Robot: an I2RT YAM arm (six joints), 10 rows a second.
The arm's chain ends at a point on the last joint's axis. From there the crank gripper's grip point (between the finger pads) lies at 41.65 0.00 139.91 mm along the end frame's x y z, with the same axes.
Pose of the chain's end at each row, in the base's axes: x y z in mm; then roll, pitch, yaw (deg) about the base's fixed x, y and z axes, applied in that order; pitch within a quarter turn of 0, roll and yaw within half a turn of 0:
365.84 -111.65 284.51 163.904 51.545 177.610
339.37 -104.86 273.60 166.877 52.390 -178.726
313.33 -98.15 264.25 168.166 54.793 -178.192
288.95 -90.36 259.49 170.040 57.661 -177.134
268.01 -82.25 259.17 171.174 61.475 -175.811
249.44 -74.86 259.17 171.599 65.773 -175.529
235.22 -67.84 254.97 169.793 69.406 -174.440
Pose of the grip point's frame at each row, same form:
446.75 -76.20 168.29 163.904 51.545 177.610
421.16 -71.27 157.45 166.877 52.390 -178.726
400.26 -66.70 151.27 168.166 54.793 -178.192
381.77 -61.48 150.59 170.040 57.661 -177.134
367.75 -53.42 156.55 171.174 61.475 -175.811
356.64 -45.97 164.39 171.599 65.773 -175.529
346.53 -32.09 167.55 169.793 69.406 -174.440

